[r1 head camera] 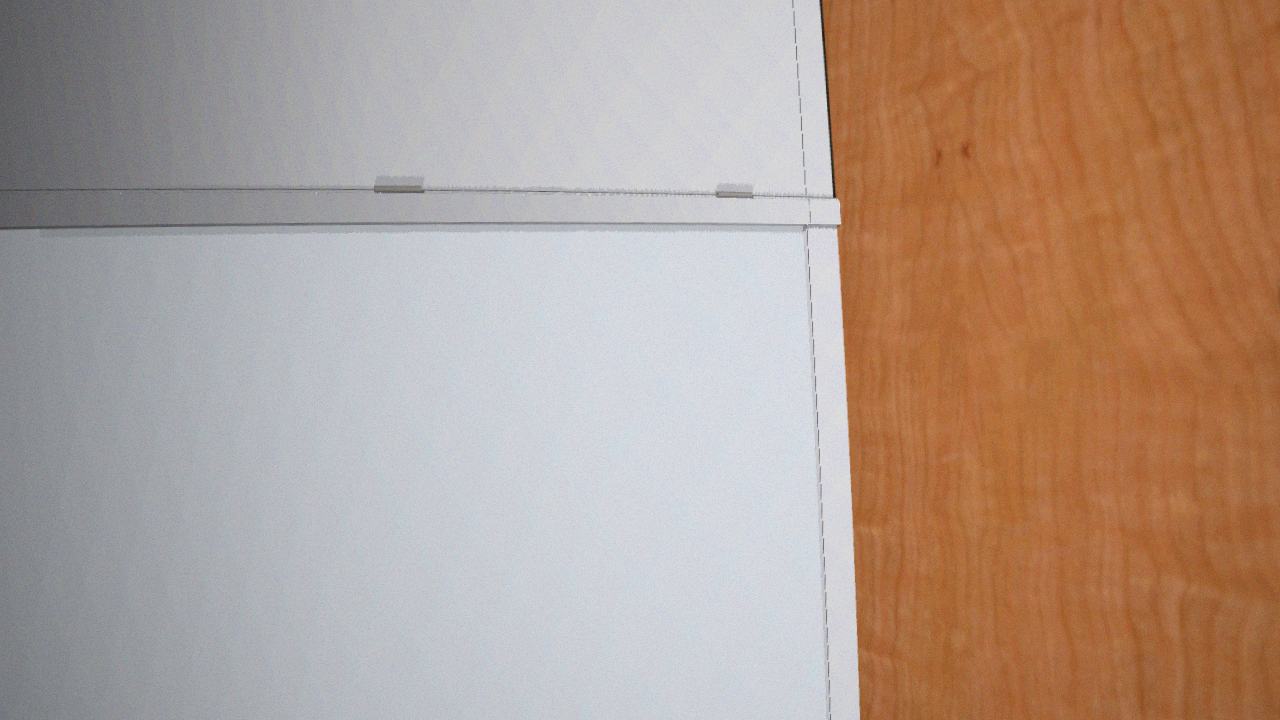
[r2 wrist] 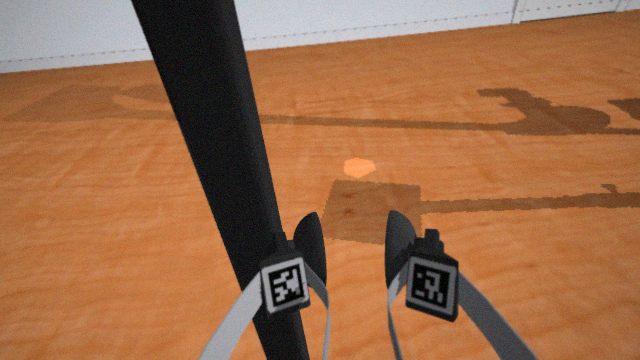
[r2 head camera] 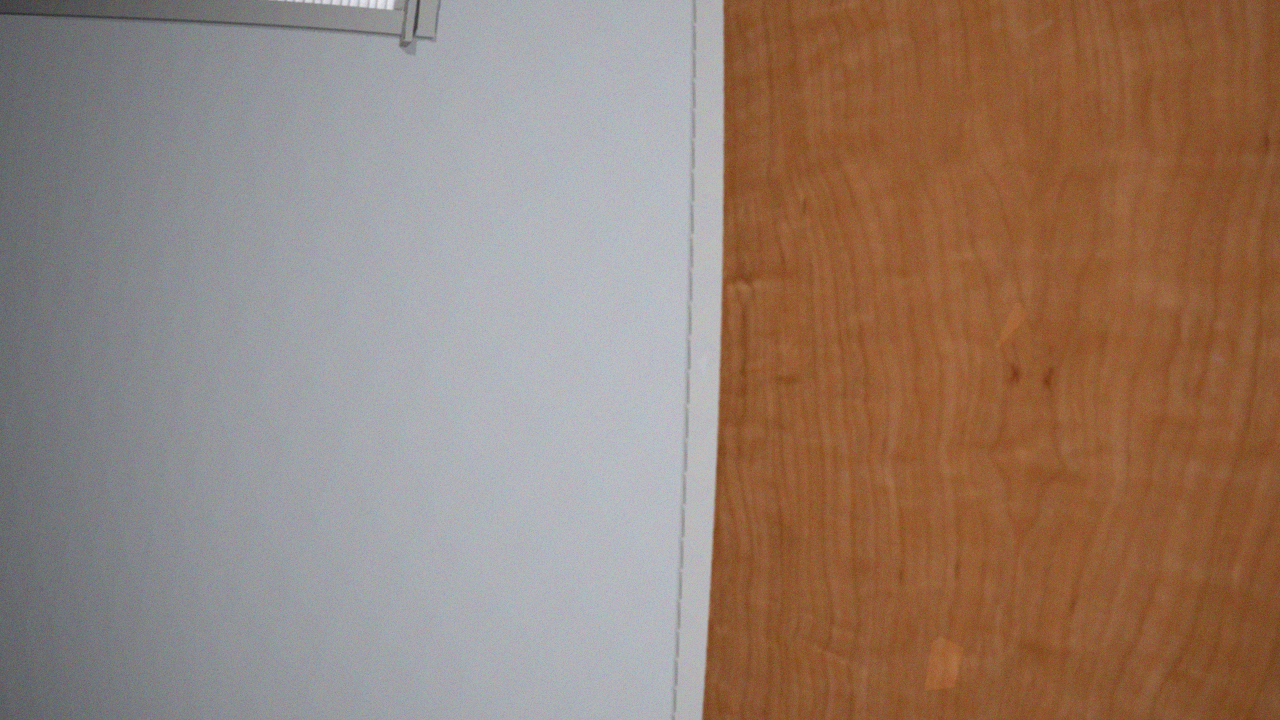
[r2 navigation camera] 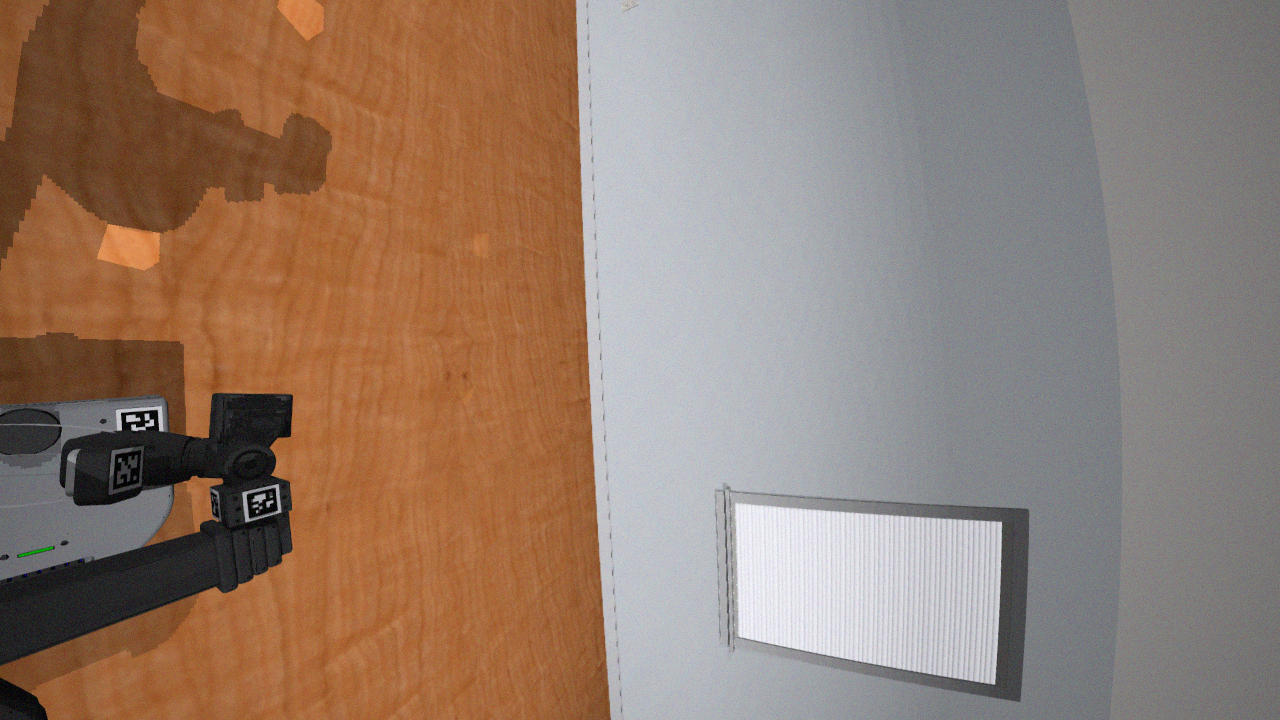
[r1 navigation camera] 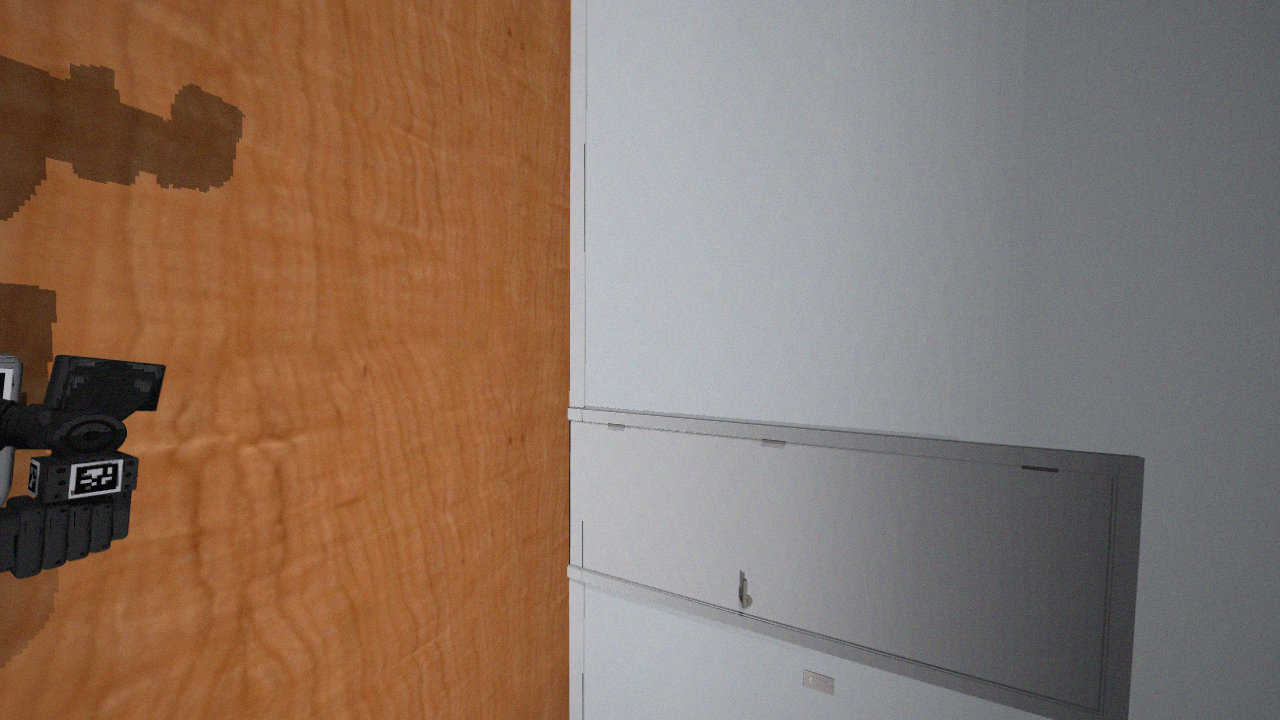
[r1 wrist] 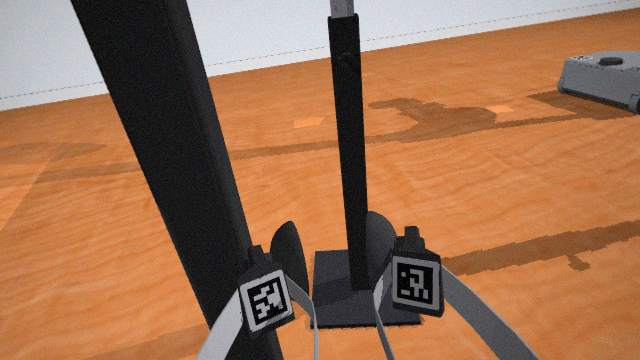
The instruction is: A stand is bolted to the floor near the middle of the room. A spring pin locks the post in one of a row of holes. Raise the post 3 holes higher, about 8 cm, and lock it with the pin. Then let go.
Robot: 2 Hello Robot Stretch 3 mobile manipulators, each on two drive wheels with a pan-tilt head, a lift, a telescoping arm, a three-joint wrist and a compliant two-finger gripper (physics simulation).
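Observation:
The stand shows in the r1 wrist view: a black upright tube (r1 wrist: 351,130) rises from a dark square base plate (r1 wrist: 340,310), and part of the grey post (r1 wrist: 342,7) comes out of its top. A small dark knob, apparently the spring pin (r1 wrist: 346,59), sits near the tube's top. The r1 gripper (r1 wrist: 335,256) is open and empty; the stand is beyond its fingers, and the right finger overlaps the tube's lower part in view. The post's upper end and the holes do not show. The r2 gripper (r2 wrist: 355,251) is open and empty above the floor. The stand does not show in the r2 views.
A grey robot base (r1 wrist: 597,82) stands right of the stand. Thick black bars (r1 wrist: 170,135) (r2 wrist: 215,135) cross both wrist views. The r1 navigation view shows a door (r1 navigation camera: 850,537) in the wall; the r2 navigation view shows a window (r2 navigation camera: 868,586). Shadows (r2 wrist: 372,207) lie on the floor.

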